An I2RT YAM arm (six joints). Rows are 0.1 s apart.
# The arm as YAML. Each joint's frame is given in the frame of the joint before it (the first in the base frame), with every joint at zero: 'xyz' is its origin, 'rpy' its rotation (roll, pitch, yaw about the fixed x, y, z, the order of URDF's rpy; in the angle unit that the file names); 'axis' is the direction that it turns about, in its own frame. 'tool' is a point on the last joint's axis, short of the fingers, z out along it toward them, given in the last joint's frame.
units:
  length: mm
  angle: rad
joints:
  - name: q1
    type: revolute
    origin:
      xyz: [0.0, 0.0, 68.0]
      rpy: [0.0, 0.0, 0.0]
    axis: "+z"
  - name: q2
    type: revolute
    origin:
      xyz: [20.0, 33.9, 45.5]
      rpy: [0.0, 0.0, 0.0]
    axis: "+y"
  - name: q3
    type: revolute
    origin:
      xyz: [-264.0, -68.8, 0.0]
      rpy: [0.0, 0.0, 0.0]
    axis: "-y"
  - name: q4
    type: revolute
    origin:
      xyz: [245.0, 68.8, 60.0]
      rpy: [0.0, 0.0, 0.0]
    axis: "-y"
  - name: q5
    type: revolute
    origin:
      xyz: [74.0, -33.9, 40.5]
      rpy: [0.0, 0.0, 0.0]
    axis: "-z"
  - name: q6
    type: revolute
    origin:
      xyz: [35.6, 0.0, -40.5]
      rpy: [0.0, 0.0, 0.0]
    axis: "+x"
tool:
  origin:
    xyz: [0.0, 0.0, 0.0]
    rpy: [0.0, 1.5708, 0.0]
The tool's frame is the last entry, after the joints.
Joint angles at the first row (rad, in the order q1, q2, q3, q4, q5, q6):
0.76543, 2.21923, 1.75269, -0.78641, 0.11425, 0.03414
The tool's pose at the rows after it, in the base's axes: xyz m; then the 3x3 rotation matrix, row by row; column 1 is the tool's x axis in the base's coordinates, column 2 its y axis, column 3 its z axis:
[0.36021 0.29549 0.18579], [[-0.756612 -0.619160 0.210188], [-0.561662 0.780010 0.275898], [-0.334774 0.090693 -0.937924]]
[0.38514 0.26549 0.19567], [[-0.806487 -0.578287 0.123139], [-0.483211 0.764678 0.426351], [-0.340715 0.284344 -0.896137]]
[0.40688 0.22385 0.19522], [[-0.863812 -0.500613 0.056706], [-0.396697 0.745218 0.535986], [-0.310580 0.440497 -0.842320]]
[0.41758 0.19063 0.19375], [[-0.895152 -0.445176 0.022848], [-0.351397 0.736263 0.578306], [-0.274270 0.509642 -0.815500]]
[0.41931 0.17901 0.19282], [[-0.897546 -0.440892 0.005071], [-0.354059 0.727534 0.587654], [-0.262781 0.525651 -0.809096]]
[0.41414 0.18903 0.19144], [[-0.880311 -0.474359 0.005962], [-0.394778 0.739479 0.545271], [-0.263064 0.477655 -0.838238]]
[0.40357 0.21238 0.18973], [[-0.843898 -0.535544 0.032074], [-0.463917 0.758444 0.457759], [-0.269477 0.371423 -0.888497]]
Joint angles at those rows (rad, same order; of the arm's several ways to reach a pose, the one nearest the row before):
0.68074, 2.21773, 1.83701, -0.84516, -0.08221, 0.03986
0.58156, 2.21655, 1.86711, -0.86155, -0.29278, 0.04101
0.46826, 2.21658, 1.86028, -0.88026, -0.46979, 0.04024
0.38739, 2.21656, 1.85493, -0.92337, -0.55486, 0.01507
0.36069, 2.21655, 1.85261, -0.95044, -0.58003, -0.01736
0.38891, 2.21657, 1.85189, -0.95810, -0.52625, -0.03644
0.45340, 2.21655, 1.85185, -0.95348, -0.40875, -0.05168

